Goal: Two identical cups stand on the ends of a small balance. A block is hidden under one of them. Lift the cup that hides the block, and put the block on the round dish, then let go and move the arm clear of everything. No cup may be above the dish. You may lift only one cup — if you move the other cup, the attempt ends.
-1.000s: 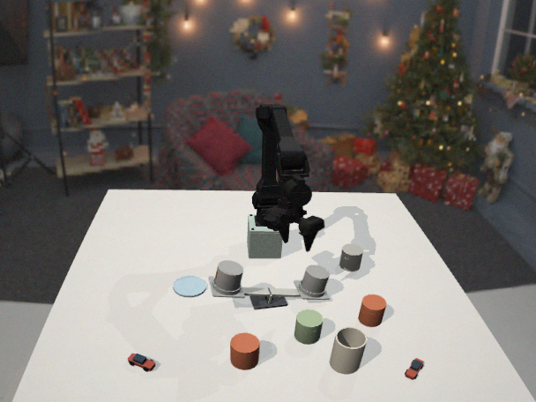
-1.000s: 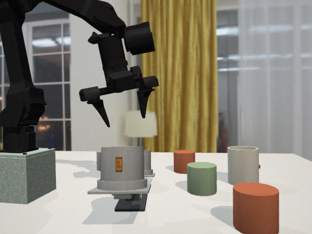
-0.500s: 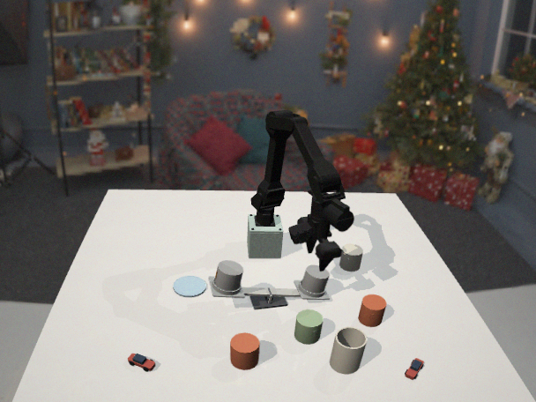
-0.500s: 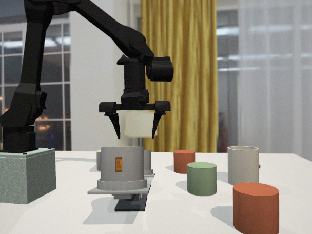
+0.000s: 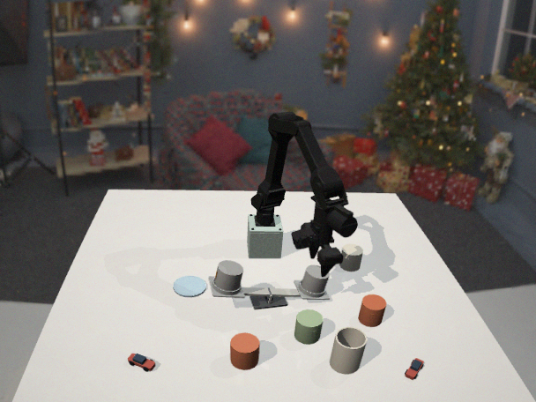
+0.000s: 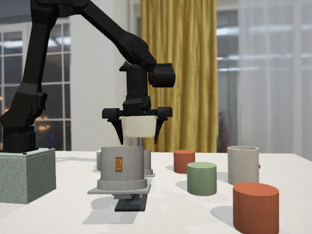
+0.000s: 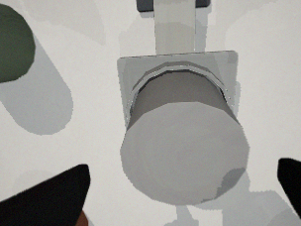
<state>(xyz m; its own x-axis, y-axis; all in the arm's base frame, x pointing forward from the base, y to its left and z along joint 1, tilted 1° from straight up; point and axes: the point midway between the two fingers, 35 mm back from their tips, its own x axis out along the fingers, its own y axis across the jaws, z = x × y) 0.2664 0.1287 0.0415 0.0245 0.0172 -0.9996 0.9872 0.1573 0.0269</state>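
My gripper tip is now 70 mm above the pale grey block. Round my gripper tip: beige cup: 140 mm behind, 140 mm to the left, 70 mm below; then green cylinder: 190 mm ahead, 40 mm to the right, 70 mm below; then pale blue round dish: 50 mm behind, 370 mm to the right, 110 mm below.
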